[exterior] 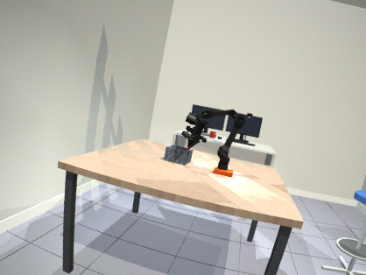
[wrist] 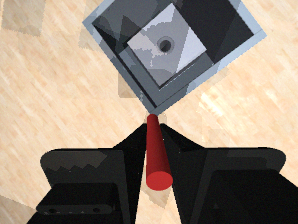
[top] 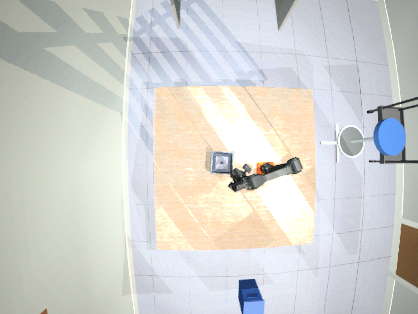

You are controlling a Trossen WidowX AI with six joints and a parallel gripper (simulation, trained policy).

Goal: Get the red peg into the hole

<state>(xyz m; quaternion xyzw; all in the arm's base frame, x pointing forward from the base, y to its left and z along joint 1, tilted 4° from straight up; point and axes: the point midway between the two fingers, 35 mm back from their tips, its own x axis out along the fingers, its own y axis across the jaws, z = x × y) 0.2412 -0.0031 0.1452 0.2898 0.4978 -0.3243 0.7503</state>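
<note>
Right now my gripper tip is 6 cm short of the pale plate, 10 cm to the left of it and 8 cm above it. Also, from my gripper tip: dark box: 6 cm ahead, 10 cm to the right, 10 cm below; then red peg: 2 cm above.
</note>
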